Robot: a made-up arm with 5 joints.
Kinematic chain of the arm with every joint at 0, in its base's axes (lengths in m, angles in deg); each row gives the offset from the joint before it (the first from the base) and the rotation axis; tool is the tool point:
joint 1: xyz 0 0 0.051 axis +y
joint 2: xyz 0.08 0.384 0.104 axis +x
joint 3: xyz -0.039 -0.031 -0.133 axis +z
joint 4: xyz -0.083 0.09 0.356 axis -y
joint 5: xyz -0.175 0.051 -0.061 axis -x
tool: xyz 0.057 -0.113 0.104
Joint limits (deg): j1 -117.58..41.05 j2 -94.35..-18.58 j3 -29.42..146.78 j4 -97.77..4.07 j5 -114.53..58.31
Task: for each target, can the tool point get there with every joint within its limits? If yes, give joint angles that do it. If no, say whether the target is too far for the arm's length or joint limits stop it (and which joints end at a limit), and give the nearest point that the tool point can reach.
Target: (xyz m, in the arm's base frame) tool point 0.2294 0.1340 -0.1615
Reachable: no: joint limits stop it (at a limit: joint 1, joint 2, joint 3) | nearest point 0.2482 0.1928 0.0862 | short by 0.255 m
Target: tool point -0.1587 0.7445 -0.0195
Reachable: yes | joints -60.63 -85.42 22.24 -28.00 40.95
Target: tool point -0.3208 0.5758 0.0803
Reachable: yes | joints -58.06 -73.15 22.67 -23.88 -33.69
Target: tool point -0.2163 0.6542 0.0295
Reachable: yes | joints -53.86 -78.27 -8.64 -26.02 -18.48
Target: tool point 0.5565 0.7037 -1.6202
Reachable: no: too far | nearest point -0.0619 0.5991 -0.3115 | short by 1.451 m
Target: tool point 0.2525 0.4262 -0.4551
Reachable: no: joint limits stop it (at a limit: joint 1, joint 2, joint 5) | nearest point 0.0733 0.5271 -0.2210 | short by 0.312 m
